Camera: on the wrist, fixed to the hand. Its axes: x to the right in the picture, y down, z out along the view.
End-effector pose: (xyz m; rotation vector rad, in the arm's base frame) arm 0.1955 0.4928 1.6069 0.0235 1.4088 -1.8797
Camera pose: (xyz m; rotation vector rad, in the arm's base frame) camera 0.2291 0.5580 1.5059 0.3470 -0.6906 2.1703
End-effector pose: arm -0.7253 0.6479 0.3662 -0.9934 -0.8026 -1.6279
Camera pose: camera -0.6482 0.5611 0.3205 0.7572 -1.6953 -2.5176
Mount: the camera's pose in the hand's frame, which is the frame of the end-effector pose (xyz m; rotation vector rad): -0.0156 0.0954 -0.0790 0.5147 0.5069 -1.6293
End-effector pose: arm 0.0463 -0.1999 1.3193 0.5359 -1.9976 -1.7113
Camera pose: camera 0.1041 -0.2406 1.4222 -2.3305 1.1476 0.9752
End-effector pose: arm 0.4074 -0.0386 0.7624 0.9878 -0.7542 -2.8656
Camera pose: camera 0.4531 -0.1548 0.7602 -1.2999 0.2959 1.0366
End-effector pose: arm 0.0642 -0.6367 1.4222 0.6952 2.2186 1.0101
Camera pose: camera 0.0398 -0.6302 1.5445 -1.2382 2.3925 -0.2859
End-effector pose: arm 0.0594 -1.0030 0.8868 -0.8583 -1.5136 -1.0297
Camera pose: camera 0.1781 -1.0412 0.8922 1.1983 -1.7276 -1.5969
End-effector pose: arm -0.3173 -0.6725 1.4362 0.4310 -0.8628 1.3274
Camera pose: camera -0.3850 -0.6046 1.3563 0.8646 0.3708 0.0331
